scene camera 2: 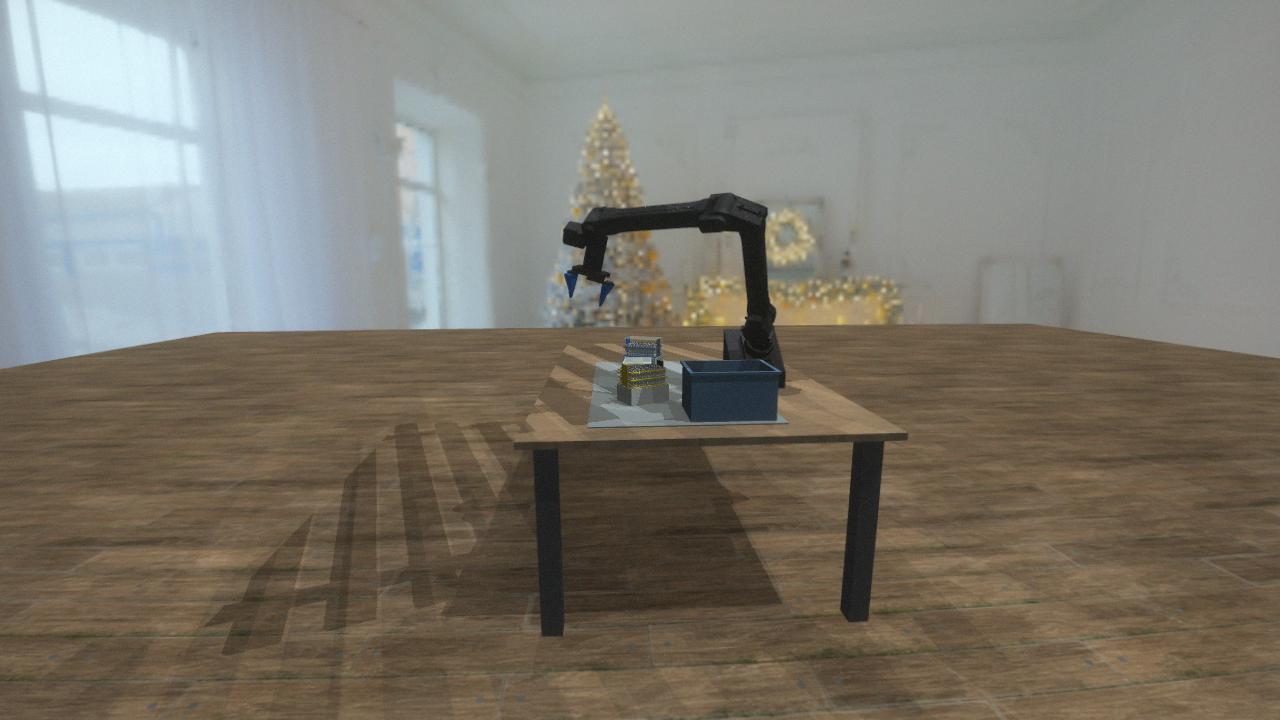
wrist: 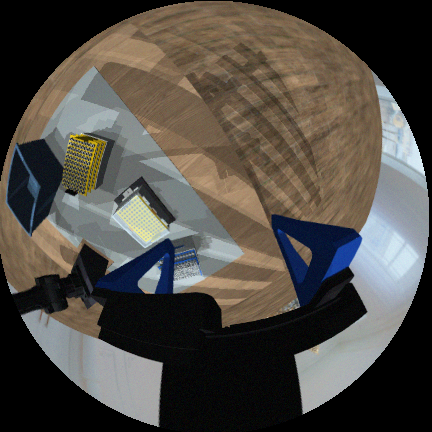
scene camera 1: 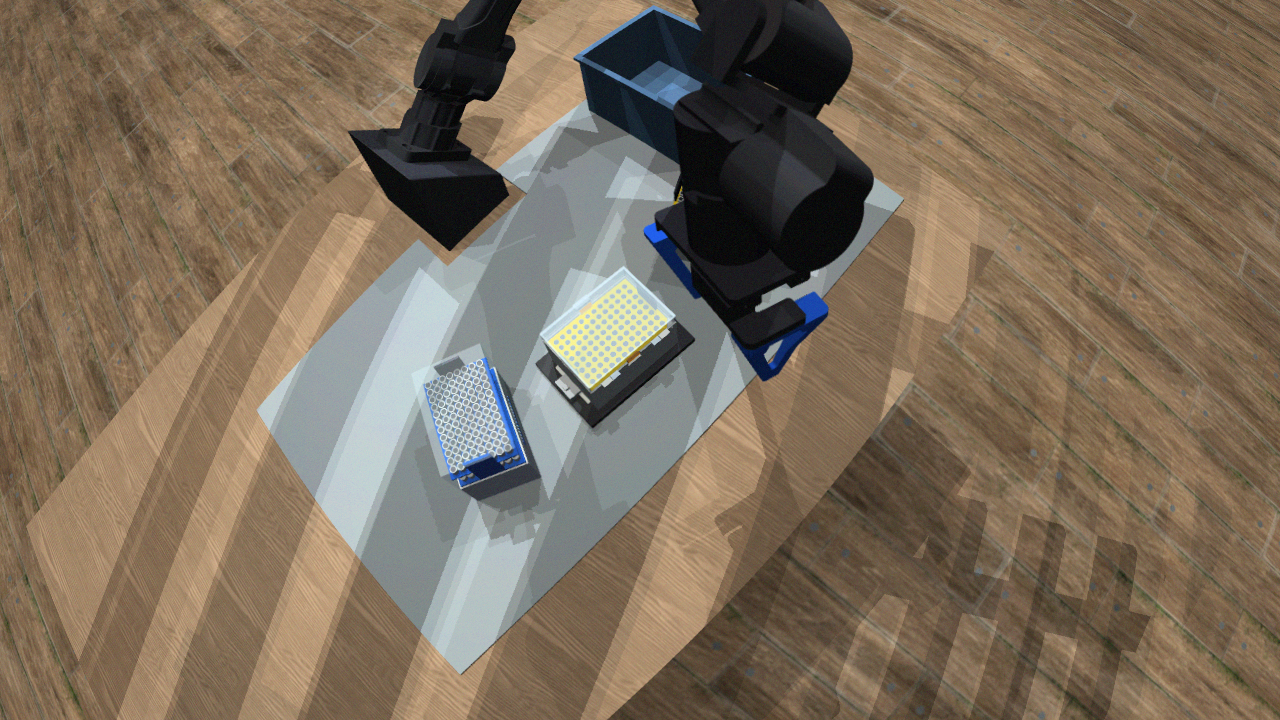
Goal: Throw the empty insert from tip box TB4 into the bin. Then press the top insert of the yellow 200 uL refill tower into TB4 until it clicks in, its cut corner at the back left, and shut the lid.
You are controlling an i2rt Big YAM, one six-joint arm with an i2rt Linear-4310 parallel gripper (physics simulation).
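Observation:
My gripper (scene camera 1: 730,336) (scene camera 2: 586,301) (wrist: 219,232) is open and empty, high above the table. Tip box TB4 (scene camera 1: 608,331) (wrist: 140,220) stands mid-mat on a dark base (scene camera 1: 617,394). A clear lid appears to lie over its yellow insert; whether that insert holds tips is too small to tell. The yellow refill tower (scene camera 2: 642,374) (wrist: 82,165) stands upright beyond TB4, near the bin, with several stacked inserts; in scene camera 1 the arm hides nearly all of it. The blue open bin (scene camera 1: 626,116) (scene camera 2: 729,394) (wrist: 47,170) is partly hidden by the arm there. No insert shows in its visible part.
A blue tip rack stack (scene camera 1: 469,416) (scene camera 2: 642,344) (wrist: 182,265) stands on the grey mat (scene camera 1: 358,358) (wrist: 120,120), on TB4's side away from the bin. A black wedge-ended fixture (scene camera 1: 429,188) (wrist: 90,272) hangs at the mat's edge near TB4 and the bin.

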